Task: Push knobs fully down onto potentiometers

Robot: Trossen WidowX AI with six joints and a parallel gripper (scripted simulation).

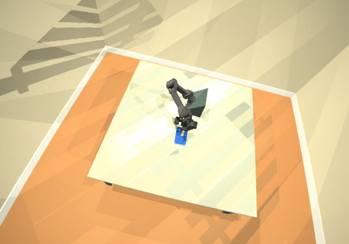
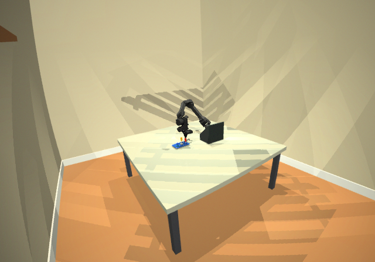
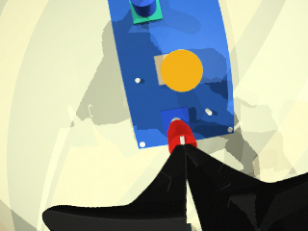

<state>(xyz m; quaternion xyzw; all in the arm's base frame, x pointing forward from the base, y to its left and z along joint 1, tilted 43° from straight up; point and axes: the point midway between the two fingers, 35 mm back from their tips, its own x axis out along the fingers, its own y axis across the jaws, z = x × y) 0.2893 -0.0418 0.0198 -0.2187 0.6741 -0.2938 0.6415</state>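
Right now the red knob is 2 cm below my gripper tip. Also, from my gripper tip: yellow knob: 5 cm ahead.
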